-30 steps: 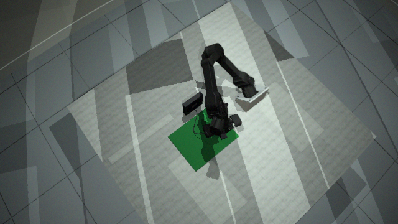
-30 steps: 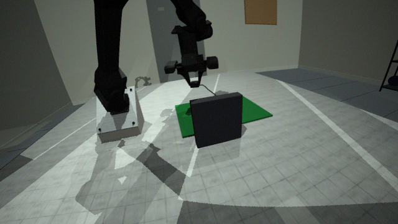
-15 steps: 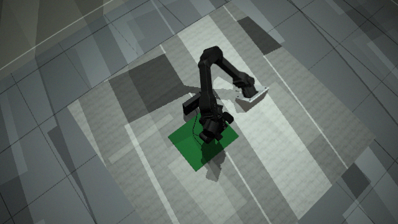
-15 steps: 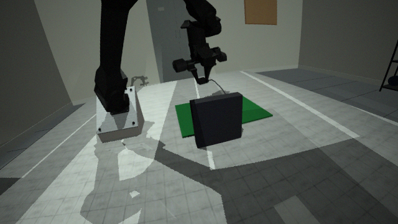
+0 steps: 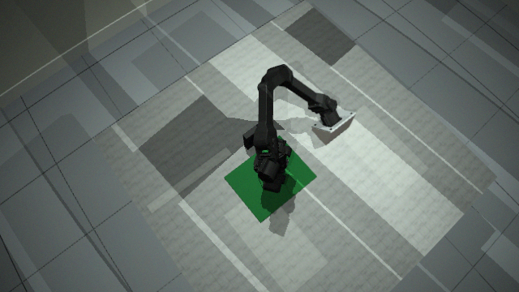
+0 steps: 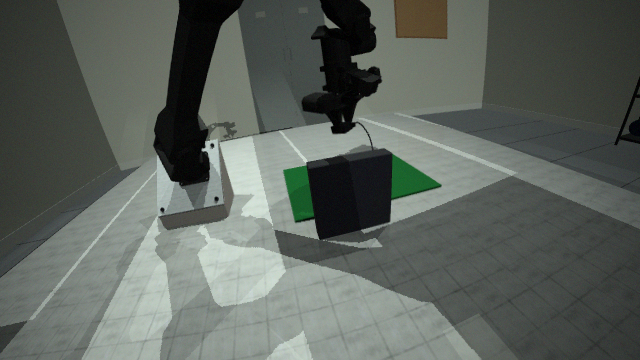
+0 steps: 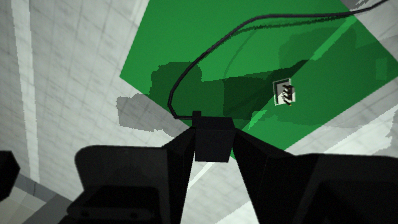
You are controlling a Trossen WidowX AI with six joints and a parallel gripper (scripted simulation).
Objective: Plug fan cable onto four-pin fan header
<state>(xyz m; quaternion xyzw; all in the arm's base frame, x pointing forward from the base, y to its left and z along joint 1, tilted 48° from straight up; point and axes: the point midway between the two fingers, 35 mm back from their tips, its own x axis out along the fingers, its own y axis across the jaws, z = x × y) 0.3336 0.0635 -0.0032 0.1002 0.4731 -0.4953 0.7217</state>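
My gripper tip is now 1 cm to the right of the black plug. Round my gripper tip: green board: 12 cm below, 5 cm to the right; black fan: 21 cm to the right, 6 cm behind, 5 cm below; white four-pin fan header: 11 cm below, 7 cm to the right, 7 cm behind.
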